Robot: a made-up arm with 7 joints.
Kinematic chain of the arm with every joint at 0, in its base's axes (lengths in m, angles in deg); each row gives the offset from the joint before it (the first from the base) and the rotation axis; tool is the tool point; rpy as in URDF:
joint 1: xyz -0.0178 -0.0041 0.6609 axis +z
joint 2: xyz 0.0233 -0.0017 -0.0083 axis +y
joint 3: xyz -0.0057 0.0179 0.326 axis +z
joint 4: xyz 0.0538 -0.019 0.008 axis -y
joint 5: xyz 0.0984 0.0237 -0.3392 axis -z
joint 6: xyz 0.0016 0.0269 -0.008 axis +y
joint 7: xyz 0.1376 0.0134 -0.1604 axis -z
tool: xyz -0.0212 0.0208 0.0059 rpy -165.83 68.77 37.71
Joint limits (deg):
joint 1: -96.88..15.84
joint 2: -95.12..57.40
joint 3: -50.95..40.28
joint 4: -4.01..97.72
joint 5: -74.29..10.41
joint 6: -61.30..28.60
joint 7: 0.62..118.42
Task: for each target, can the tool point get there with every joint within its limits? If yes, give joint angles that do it. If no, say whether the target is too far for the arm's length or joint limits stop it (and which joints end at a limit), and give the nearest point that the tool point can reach.
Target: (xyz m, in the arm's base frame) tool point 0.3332 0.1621 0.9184
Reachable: yes | joints -39.38 -62.03 25.75 27.32 -42.60 -13.36 35.13
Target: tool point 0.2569 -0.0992 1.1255
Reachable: yes | joints -17.83 -53.44 -12.98 40.78 -14.50 7.21 34.92
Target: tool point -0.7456 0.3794 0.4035
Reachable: no: joint limits stop it (at a limit: joint 2, joint 3, joint 4, joint 6, joint 7) | nearest point -0.6168 0.3115 0.6995 | short by 0.330 m
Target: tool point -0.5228 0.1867 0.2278
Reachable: no: joint limits stop it (at a limit: joint 1, joint 2, joint 3, joint 5, joint 7) | nearest point -0.3098 -0.0375 0.3431 | short by 0.330 m
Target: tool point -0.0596 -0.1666 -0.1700
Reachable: no: joint limits stop it (at a limit: joint 1, joint 2, joint 5, joint 6, joint 7) | nearest point -0.0534 -0.2326 0.2095 | short by 0.385 m
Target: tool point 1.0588 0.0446 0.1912
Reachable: no: too far | nearest point 0.7732 0.0317 0.4212 | short by 0.367 m
